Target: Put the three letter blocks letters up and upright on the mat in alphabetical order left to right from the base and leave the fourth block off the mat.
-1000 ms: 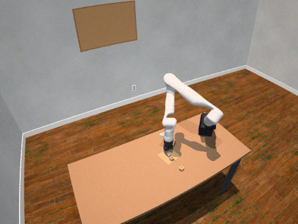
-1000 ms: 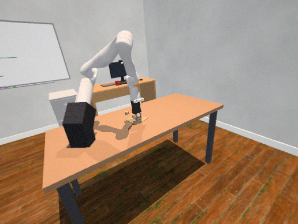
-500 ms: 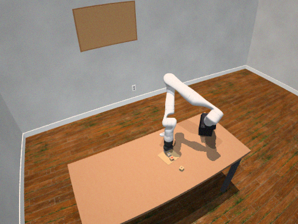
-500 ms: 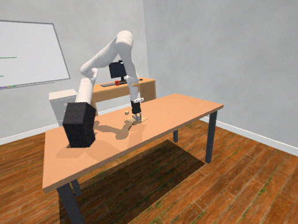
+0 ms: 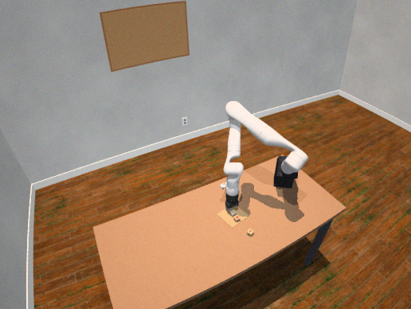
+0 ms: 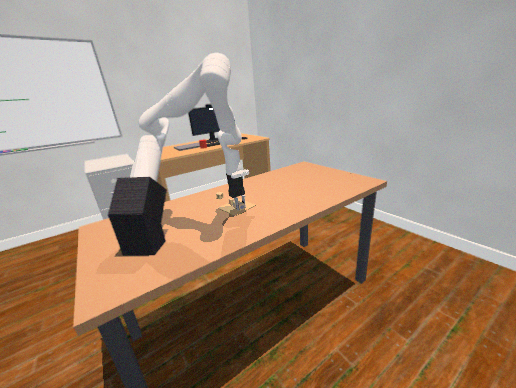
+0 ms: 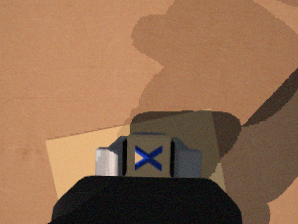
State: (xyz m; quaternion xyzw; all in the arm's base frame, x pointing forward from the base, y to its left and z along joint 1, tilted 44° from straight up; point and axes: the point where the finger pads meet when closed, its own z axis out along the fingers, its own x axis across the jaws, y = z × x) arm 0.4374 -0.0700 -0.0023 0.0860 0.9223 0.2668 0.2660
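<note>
Now: the pale square mat 5 cm to the left of my hand and 3 cm below it. The rest, counted from my hand: block 1 cm ahead, 10 cm to the left, 1 cm below.
</note>
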